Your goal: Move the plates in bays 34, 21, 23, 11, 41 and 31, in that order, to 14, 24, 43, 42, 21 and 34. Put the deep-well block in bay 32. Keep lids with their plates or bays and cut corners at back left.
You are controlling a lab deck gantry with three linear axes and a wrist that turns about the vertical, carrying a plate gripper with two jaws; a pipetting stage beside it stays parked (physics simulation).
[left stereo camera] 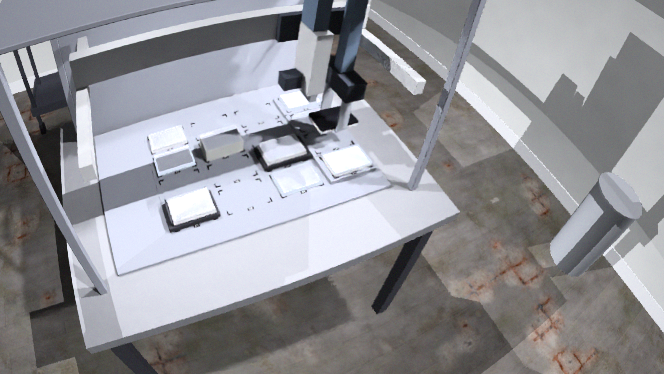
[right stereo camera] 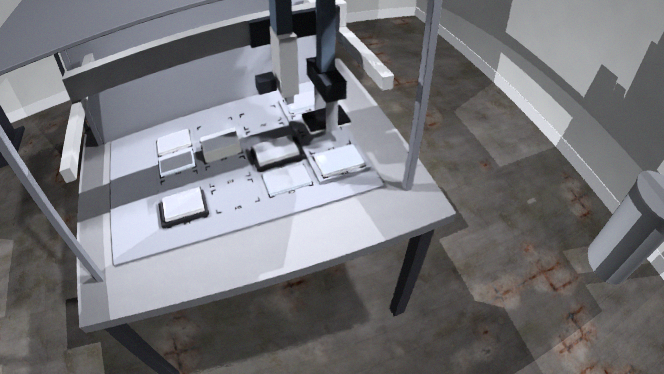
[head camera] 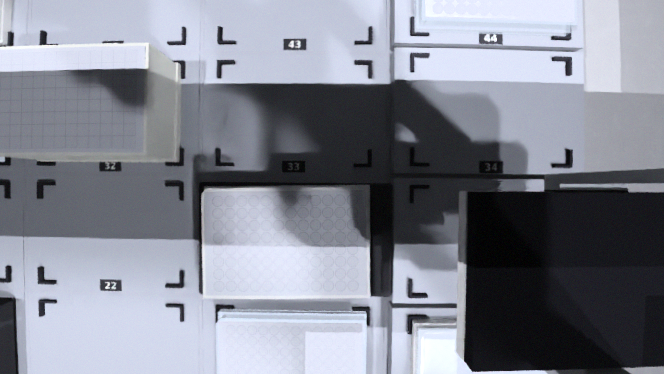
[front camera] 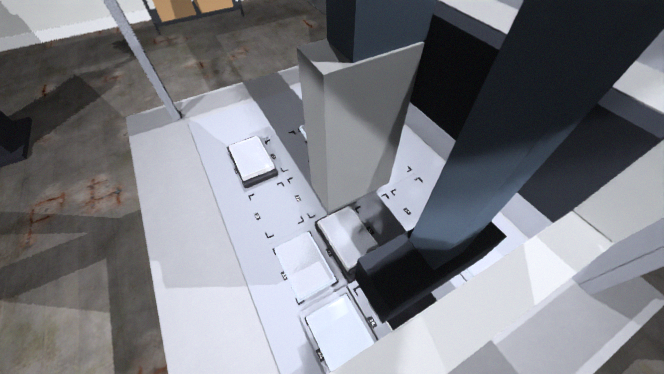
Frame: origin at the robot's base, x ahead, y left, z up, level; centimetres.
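Seen in the pictures: gripper, fingertip midpoint: [left stereo camera: 332, 120] [right stereo camera: 325, 120] [head camera: 575, 271]; robot's base, origin of the base link: [left stereo camera: 175, 231] [right stereo camera: 168, 227] [front camera: 230, 155].
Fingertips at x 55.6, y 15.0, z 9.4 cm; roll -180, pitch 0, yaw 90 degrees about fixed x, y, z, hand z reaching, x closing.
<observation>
Offsets run from my fingertips to a thing's middle. "pt": to the spot under its first point.
My gripper [left stereo camera: 334, 119] [right stereo camera: 326, 118] is shut on the black plate and holds it level above the right column, around bays 24 and 34; its exact height is unclear. In the head view the black plate {dx +0.0, dy +0.0, dz +1.2 cm} [head camera: 565, 280] covers most of bay 24. A lidded plate {dx +0.0, dy -10.7, dz -6.7 cm} [front camera: 340, 332] [left stereo camera: 346, 160] [right stereo camera: 339, 160] is in bay 14. White plates stand in bay 23 {pt dx -16.0, dy -0.4, dz -5.8 cm} [front camera: 347, 237] [head camera: 285, 240] [left stereo camera: 282, 150] and bay 11 {pt dx -48.0, dy -10.3, dz -5.8 cm} [front camera: 252, 157] [left stereo camera: 190, 205], each on a black base. Plates are in bay 41 {pt dx -49.3, dy +20.3, dz -8.0 cm} [left stereo camera: 167, 139] [right stereo camera: 174, 141] and bay 31 {pt dx -49.2, dy +9.3, dz -8.0 cm} [left stereo camera: 174, 161] [right stereo camera: 177, 162]. The deep-well block {dx -32.8, dy +10.7, dz -7.4 cm} [head camera: 75, 110] [left stereo camera: 222, 143] [right stereo camera: 220, 145] stands at bay 32.
A plate {dx -16.4, dy -10.7, dz -8.7 cm} [front camera: 306, 265] [head camera: 290, 345] [left stereo camera: 296, 180] is in bay 13, and another plate {dx +0.0, dy +21.4, dz -7.3 cm} [head camera: 500, 10] [left stereo camera: 295, 100] is in bay 44. The parked pipetting stage [front camera: 360, 130] [left stereo camera: 312, 65] [right stereo camera: 284, 65] hangs left of the gripper. Frame posts {pt dx +14.8, dy -26.2, dz +25.0 cm} [left stereo camera: 445, 100] [right stereo camera: 422, 100] rise from the table corners.
</observation>
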